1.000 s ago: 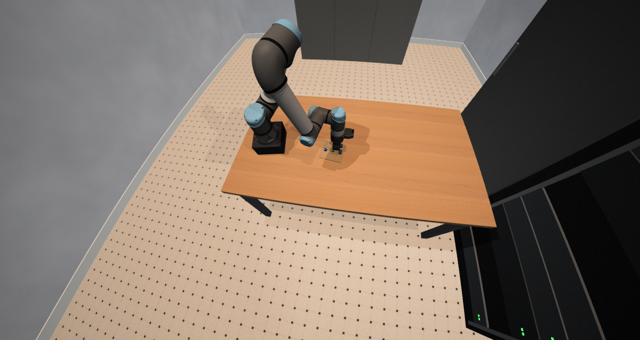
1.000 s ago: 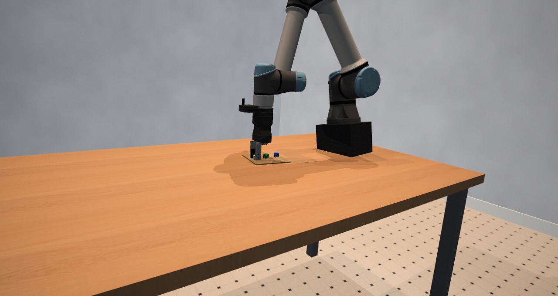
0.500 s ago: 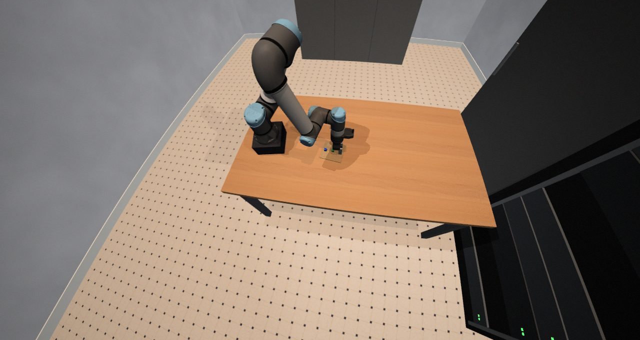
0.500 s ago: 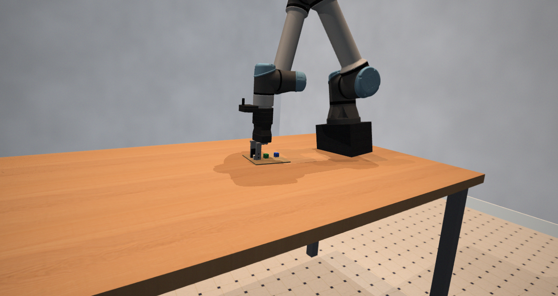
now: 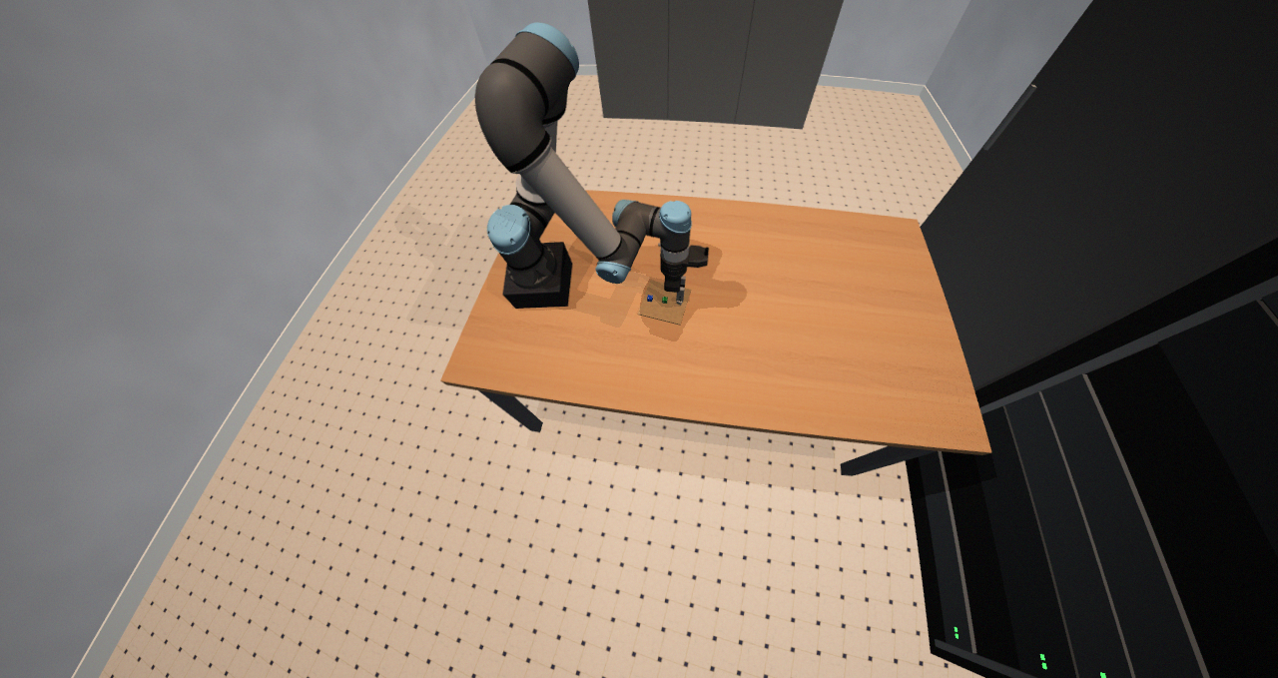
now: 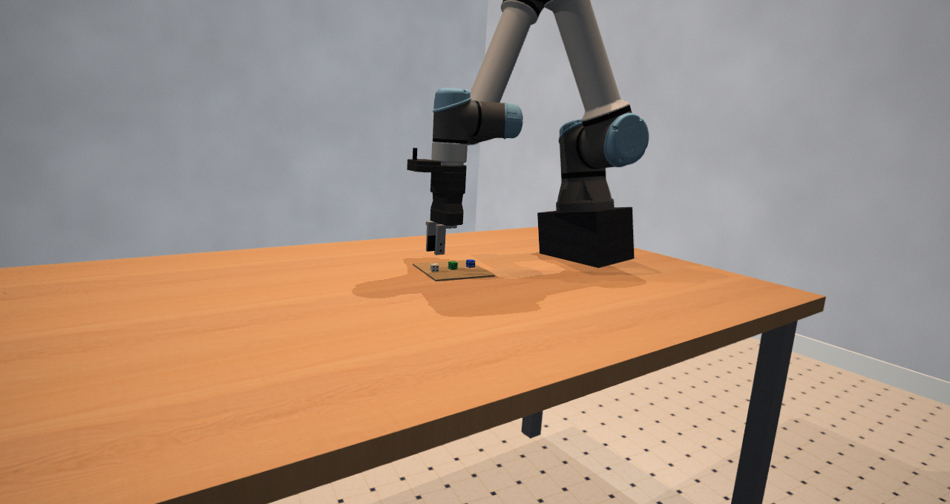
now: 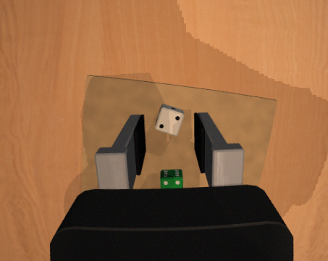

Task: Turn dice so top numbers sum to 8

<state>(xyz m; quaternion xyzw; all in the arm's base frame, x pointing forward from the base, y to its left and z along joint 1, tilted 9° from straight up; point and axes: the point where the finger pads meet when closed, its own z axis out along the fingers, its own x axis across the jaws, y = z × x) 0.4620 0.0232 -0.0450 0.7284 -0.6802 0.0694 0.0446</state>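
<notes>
My gripper is now 5 cm above the white die. Also, from my hand: green die (5 cm below, 5 cm behind); mat (6 cm below, 5 cm behind); blue die (10 cm behind, 5 cm below, 1 cm to the right).
</notes>
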